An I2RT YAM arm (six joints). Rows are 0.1 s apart.
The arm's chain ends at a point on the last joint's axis. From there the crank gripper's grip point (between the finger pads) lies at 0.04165 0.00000 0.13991 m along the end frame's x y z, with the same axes.
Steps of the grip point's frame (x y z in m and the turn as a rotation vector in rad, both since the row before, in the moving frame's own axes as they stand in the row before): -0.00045, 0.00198, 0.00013, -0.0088, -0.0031, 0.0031; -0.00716, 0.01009, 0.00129, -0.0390, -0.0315, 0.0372; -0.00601, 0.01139, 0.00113, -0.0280, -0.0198, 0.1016; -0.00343, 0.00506, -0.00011, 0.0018, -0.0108, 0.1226; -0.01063, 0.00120, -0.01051, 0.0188, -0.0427, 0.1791; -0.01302, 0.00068, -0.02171, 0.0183, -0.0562, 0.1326; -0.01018, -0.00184, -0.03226, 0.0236, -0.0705, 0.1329; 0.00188, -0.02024, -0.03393, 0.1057, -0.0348, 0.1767
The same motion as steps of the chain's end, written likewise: -0.00001, 0.00062, 0.00001, -0.0088, -0.0031, 0.0031; -0.00260, 0.00315, 0.00018, -0.0390, -0.0315, 0.0372; -0.00282, 0.00339, 0.00045, -0.0280, -0.0198, 0.1016; -0.00162, 0.00031, -0.00055, 0.0018, -0.0108, 0.1226; -0.00422, -0.00305, -0.01220, 0.0188, -0.0427, 0.1791; -0.00492, -0.00173, -0.02385, 0.0183, -0.0562, 0.1326; -0.00010, -0.00338, -0.03486, 0.0236, -0.0705, 0.1329; 0.00608, -0.01236, -0.03489, 0.1057, -0.0348, 0.1767
